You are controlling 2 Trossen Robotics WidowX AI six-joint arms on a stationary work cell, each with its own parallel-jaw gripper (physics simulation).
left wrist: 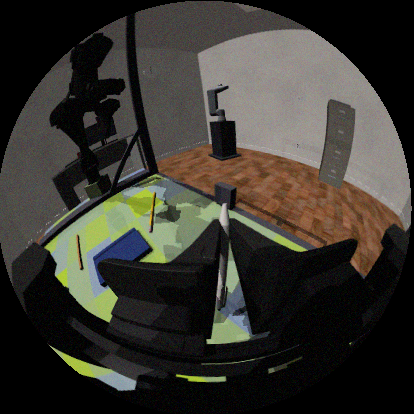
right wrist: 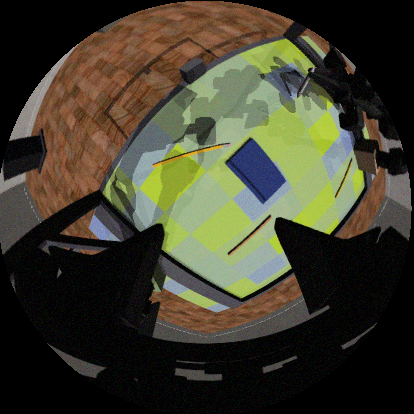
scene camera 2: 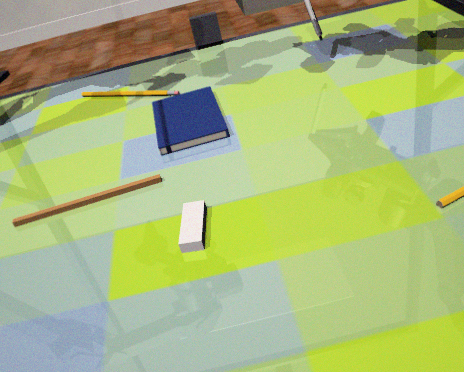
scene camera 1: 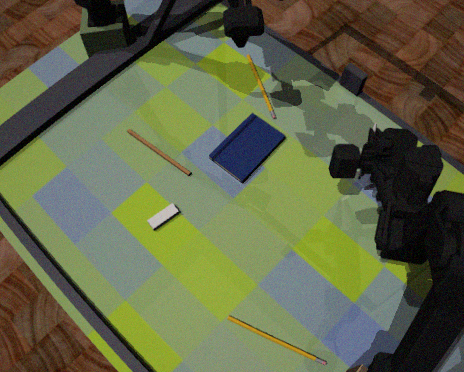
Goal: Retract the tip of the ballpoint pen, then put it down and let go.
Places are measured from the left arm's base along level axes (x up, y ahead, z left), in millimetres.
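Pixels of known places: left gripper, between the fingertips: (left wrist: pixel 223 224) (right wrist: pixel 308 71) (scene camera 1: pixel 373 129); right gripper, between the fingertips: (left wrist: pixel 96 142) (right wrist: pixel 220 226); left arm's base, origin of its link: (right wrist: pixel 377 157); right arm's base, origin of its link: (left wrist: pixel 95 179) (scene camera 1: pixel 101 16).
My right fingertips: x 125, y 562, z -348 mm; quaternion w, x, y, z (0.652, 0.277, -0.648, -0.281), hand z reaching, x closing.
Observation:
Ahead of a thing's pixels: the offset from my right fingertips to its top centre.
A slim light-grey ballpoint pen @(dz -23, dx -68, dy -302 mm) (scene camera 1: pixel 375 128) (scene camera 2: pixel 313 21) (left wrist: pixel 223 265) (right wrist: pixel 304 84) is held slightly tilted. In the left wrist view its pale cone points up and its clip end points down; I cannot make out a point sticking out of the cone. My left gripper (left wrist: pixel 223 224) (right wrist: pixel 308 71) is shut on the pen's upper part. The pen's dark lower end is close to the table top at the back in scene camera 2; whether it touches is unclear. My right gripper (scene camera 1: pixel 242 41) (right wrist: pixel 220 226) is open and empty, above the far edge of the table.
A blue notebook @(dz +73, dx -218, dy -90 mm) (scene camera 1: pixel 248 147) (scene camera 2: pixel 191 119) (right wrist: pixel 256 171) lies mid-table. A yellow pencil @(dz -72, dx -223, dy -6 mm) (scene camera 1: pixel 261 86) (scene camera 2: pixel 125 93) lies beyond it, another pencil @(dz +338, dx -223, dy -383 mm) (scene camera 1: pixel 275 339) near the front. A brown stick @(dz +203, dx -223, dy +44 mm) (scene camera 1: pixel 159 152) and white eraser @(dz +301, dx -218, dy -70 mm) (scene camera 1: pixel 163 216) (scene camera 2: pixel 192 225) lie left of it. A dark block @(dz -208, dx -172, dy -162 mm) (scene camera 1: pixel 353 79) stands at the edge.

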